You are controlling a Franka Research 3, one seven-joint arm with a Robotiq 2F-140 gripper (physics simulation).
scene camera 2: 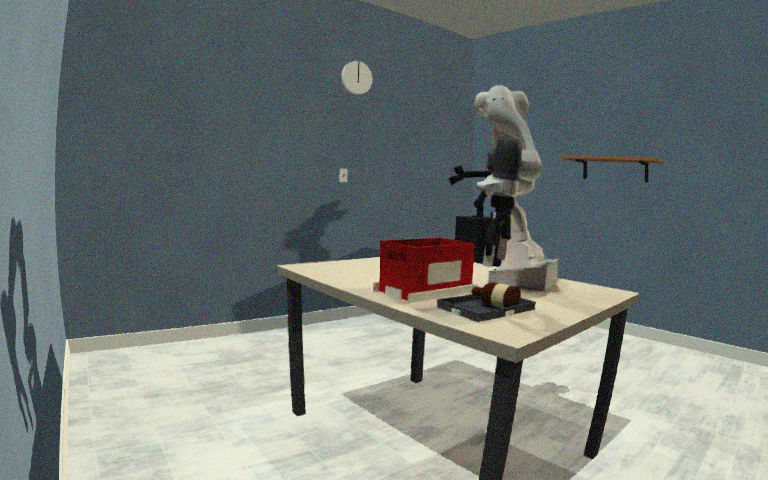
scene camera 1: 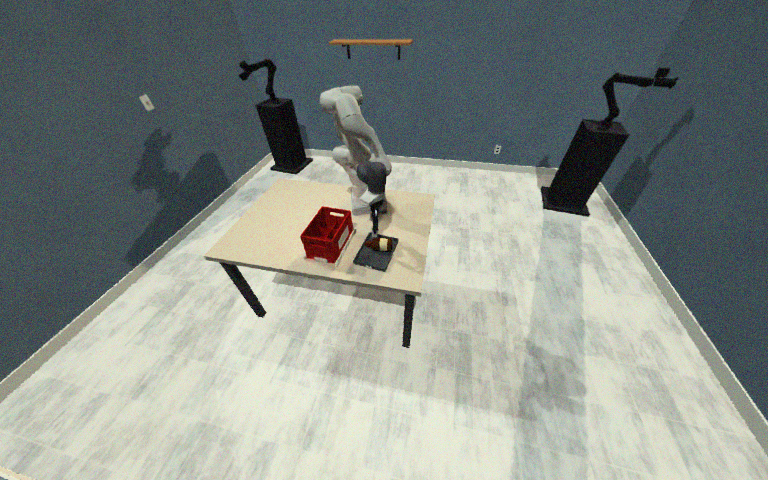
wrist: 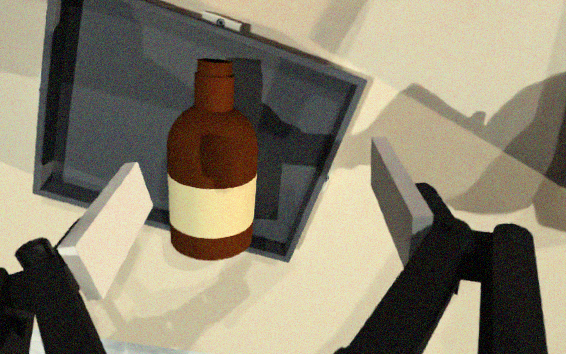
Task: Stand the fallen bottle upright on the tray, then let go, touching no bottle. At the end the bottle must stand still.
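Observation:
The brown bottle (scene camera 1: 382, 243) (scene camera 2: 501, 295) (wrist: 212, 210) with a cream label lies on its side on the dark tray (scene camera 1: 370, 260) (scene camera 2: 464, 309) (wrist: 115, 125). Its neck points toward the red crate's side in scene camera 2, and up the picture in the wrist view. Its base end reaches over the tray's near rim in the wrist view. My gripper (scene camera 1: 374, 232) (scene camera 2: 492, 262) (wrist: 255, 173) is open and empty, pointing down, above and behind the bottle as scene camera 2 sees it. The bottle shows between and beyond the spread fingers in the wrist view, nearer the left one.
A red crate (scene camera 1: 317, 247) (scene camera 2: 404, 274) stands on the table (scene camera 1: 266, 226) (scene camera 2: 334, 277) beside the tray, on a pale base. Two black pedestals (scene camera 1: 281, 135) (scene camera 1: 586, 164) with small black arms stand on the floor beyond the table. A wooden shelf (scene camera 1: 370, 41) (scene camera 2: 611, 159) is on the wall.

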